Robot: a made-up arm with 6 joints. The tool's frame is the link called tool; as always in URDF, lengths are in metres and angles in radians. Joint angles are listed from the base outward.
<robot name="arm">
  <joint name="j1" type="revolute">
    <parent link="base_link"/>
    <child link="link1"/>
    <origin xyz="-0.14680 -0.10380 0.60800"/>
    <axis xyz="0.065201 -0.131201 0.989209"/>
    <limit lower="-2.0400" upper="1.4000"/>
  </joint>
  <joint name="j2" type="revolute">
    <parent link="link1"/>
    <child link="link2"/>
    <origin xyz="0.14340 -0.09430 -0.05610"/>
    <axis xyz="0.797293 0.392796 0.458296"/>
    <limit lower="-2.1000" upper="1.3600"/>
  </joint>
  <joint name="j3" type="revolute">
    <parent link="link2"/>
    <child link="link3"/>
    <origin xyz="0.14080 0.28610 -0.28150"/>
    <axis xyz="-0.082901 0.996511 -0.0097"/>
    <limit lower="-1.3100" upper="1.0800"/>
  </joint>
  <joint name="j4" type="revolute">
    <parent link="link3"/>
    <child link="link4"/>
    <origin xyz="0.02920 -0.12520 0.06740"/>
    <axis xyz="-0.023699 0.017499 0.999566"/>
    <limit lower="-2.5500" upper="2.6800"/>
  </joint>
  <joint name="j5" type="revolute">
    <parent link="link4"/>
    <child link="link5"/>
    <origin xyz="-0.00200 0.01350 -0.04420"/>
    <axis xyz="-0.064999 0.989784 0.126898"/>
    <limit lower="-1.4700" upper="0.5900"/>
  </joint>
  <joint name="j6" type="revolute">
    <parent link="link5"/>
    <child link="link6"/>
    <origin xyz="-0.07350 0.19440 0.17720"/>
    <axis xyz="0 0 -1"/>
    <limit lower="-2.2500" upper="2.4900"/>
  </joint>
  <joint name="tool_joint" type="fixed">
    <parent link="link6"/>
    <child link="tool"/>
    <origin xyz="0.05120 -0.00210 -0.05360" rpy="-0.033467 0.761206 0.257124"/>
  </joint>
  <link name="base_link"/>
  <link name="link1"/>
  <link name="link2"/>
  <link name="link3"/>
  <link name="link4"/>
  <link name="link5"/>
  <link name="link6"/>
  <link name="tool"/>
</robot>
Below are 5 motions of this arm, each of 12 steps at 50 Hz.
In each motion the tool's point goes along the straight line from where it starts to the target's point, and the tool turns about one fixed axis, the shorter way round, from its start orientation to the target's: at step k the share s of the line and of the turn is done. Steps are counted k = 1, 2, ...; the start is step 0. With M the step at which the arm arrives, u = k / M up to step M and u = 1 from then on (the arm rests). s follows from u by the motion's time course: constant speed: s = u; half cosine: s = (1 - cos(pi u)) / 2; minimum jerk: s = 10 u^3 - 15 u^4 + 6 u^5.
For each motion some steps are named. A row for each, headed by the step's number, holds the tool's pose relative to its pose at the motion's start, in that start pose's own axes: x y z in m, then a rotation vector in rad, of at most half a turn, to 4 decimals.
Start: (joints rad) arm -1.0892 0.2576 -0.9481 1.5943 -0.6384 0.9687
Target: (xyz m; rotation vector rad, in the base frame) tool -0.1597 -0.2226 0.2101 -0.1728 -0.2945 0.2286
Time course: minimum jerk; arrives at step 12
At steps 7, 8, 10, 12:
7: -0.0115 -0.0379 -0.0132 0.0012 -0.0349 0.1609
8: -0.0139 -0.0458 -0.0159 0.0014 -0.0422 0.1946
10: -0.0170 -0.0560 -0.0195 0.0017 -0.0516 0.2376
12: -0.0176 -0.0580 -0.0202 0.0018 -0.0535 0.2463

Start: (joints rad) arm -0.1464 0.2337 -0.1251 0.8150 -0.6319 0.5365
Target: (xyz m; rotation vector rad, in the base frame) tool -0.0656 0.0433 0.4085 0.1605 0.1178 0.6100
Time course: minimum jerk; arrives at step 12
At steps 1, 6, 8, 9, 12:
1: 0.0000 0.0001 0.0000 -0.0007 0.0001 0.0005
6: 0.0006 0.0050 -0.0024 -0.0735 0.0127 0.0452
8: 0.0009 0.0078 -0.0037 -0.1162 0.0201 0.0715
9: 0.0011 0.0089 -0.0042 -0.1318 0.0228 0.0811
12: 0.0012 0.0099 -0.0047 -0.1470 0.0254 0.0905

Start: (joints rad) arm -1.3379 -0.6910 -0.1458 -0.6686 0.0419 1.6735
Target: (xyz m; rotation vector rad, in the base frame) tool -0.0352 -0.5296 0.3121 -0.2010 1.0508 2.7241
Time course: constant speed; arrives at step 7
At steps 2, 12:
2: 0.0031 0.0031 -0.0034 0.0180 -0.0156 0.0055
12: 0.0110 0.0108 -0.0120 0.0630 -0.0545 0.0192

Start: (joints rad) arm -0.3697 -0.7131 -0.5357 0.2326 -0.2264 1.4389
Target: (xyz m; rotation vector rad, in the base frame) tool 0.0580 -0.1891 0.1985 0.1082 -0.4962 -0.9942
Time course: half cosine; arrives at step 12
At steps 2, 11, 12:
2: -0.0018 -0.0028 -0.0001 0.0011 0.0015 0.0132
11: -0.0259 -0.0405 -0.0017 0.0164 0.0223 0.1933
12: -0.0263 -0.0412 -0.0017 0.0167 0.0227 0.1966

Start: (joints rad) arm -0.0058 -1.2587 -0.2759 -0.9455 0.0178 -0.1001
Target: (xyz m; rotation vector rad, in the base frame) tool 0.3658 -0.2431 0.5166 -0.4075 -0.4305 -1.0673
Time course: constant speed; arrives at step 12
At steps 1, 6, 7, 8, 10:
1: 0.0013 -0.0044 0.0003 0.0042 -0.0034 0.0019
6: 0.0076 -0.0264 0.0019 0.0255 -0.0204 0.0111
7: 0.0089 -0.0308 0.0023 0.0297 -0.0237 0.0130
8: 0.0101 -0.0352 0.0026 0.0339 -0.0271 0.0148
10: 0.0127 -0.0440 0.0032 0.0424 -0.0339 0.0186

